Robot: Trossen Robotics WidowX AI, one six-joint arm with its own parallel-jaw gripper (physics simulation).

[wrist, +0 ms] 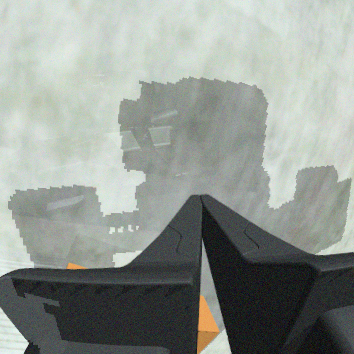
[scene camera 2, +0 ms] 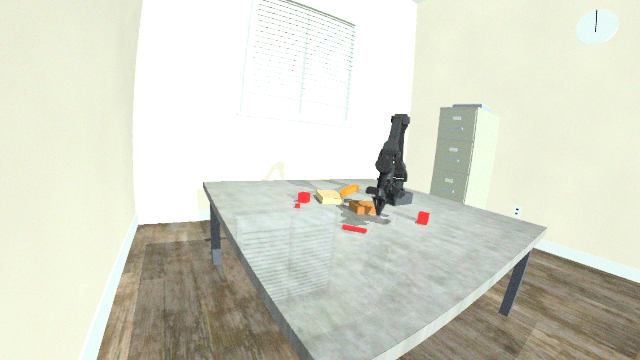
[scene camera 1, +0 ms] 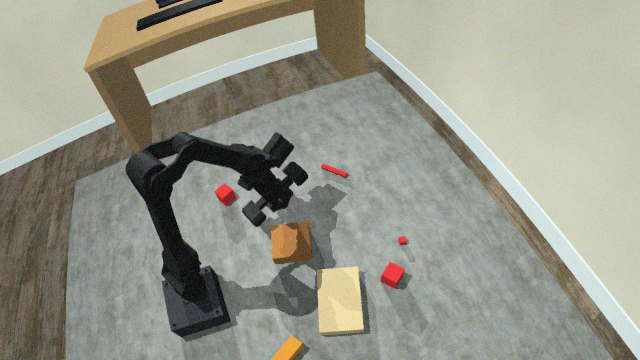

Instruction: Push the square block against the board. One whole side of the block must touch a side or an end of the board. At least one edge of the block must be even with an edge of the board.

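Pixels of known places: gripper, fingertip midpoint: (wrist: 198,202) (scene camera 2: 377,215) (scene camera 1: 285,206); arm's base, origin of the base link: (scene camera 1: 192,289).
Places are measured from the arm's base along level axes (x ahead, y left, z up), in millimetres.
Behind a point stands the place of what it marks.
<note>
The square block, orange-brown (scene camera 1: 291,243) {x 269, y 57, z -27 mm} (scene camera 2: 361,207) {x 314, y 107, z -29 mm} (wrist: 207,320) {x 323, y 107, z -34 mm}, lies flat on the table. The board, a pale yellow rectangular slab (scene camera 1: 340,300) {x 328, y -130, z -27 mm} (scene camera 2: 329,196) {x 357, y -76, z -27 mm}, lies flat with a gap between it and the block; it does not show in the wrist view. My gripper (scene camera 1: 281,204) {x 289, y 183, z -43 mm} (scene camera 2: 378,213) {x 289, y 183, z -43 mm} (wrist: 198,202) {x 289, y 183, z -43 mm} is shut and empty. Its tips point down beside the block, on the side away from the board. In the wrist view the fingers hide most of the block. I cannot tell whether they touch it.
Red cubes (scene camera 1: 225,194) {x 136, y 269, z -16 mm} (scene camera 1: 392,275) {x 461, y -123, z -16 mm} (scene camera 2: 423,218) {x 147, y 299, z -33 mm} (scene camera 2: 304,197) {x 475, y -94, z -31 mm} stand on either side of the block and board. A tiny red cube (scene camera 1: 402,240) {x 532, y -37, z -40 mm} (scene camera 2: 297,205) {x 538, y -26, z -45 mm}, a red stick (scene camera 1: 334,170) {x 457, y 251, z -44 mm} (scene camera 2: 354,228) {x 461, y 260, z -46 mm} and a yellow-orange bar (scene camera 1: 288,348) {x 181, y -200, z -25 mm} (scene camera 2: 349,190) {x 152, y -203, z -34 mm} also lie on the grey table (scene camera 1: 450,200) {x 724, y 26, z -56 mm} (scene camera 2: 425,270) {x 451, y 550, z -56 mm}.
</note>
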